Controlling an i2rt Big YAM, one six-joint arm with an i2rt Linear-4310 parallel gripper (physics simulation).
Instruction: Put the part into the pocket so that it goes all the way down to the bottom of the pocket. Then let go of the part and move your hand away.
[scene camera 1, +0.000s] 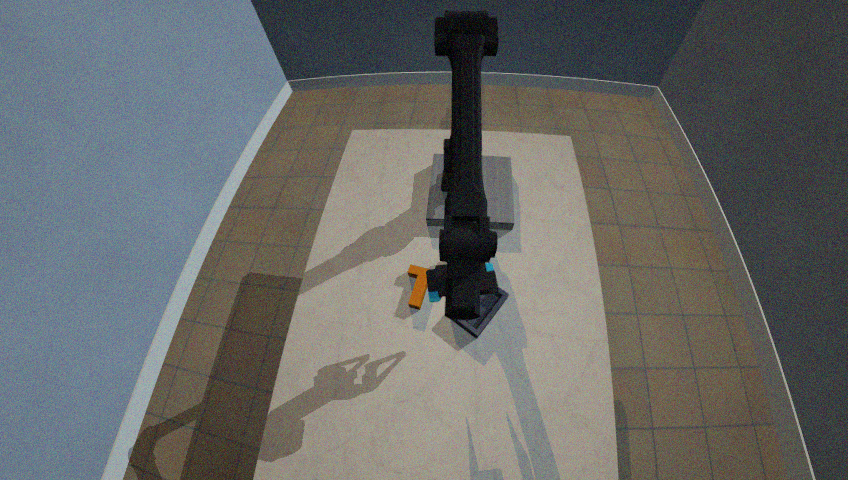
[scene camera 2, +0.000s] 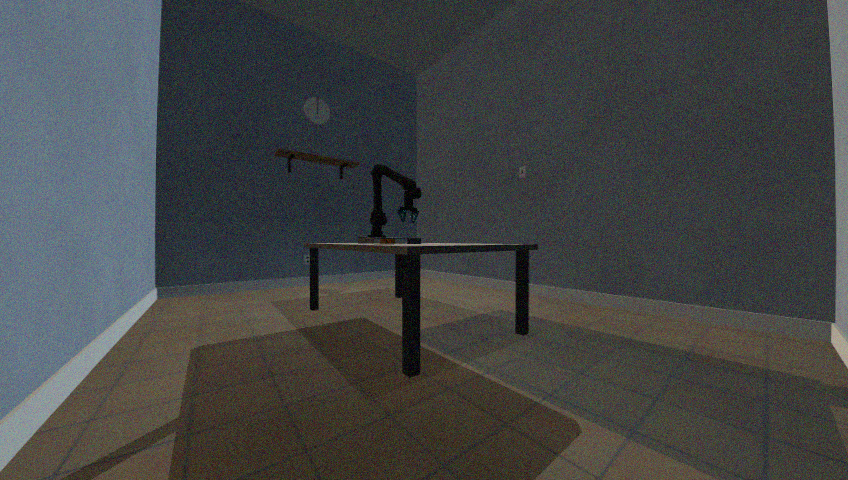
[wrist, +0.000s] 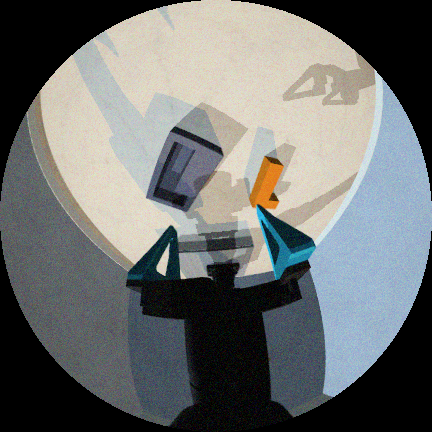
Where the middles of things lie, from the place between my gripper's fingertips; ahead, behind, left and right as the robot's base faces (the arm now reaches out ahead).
My hand is 120 mm to the left of the orange L-shaped block (wrist: 270, 168), 120 mm above it and 50 mm past it.
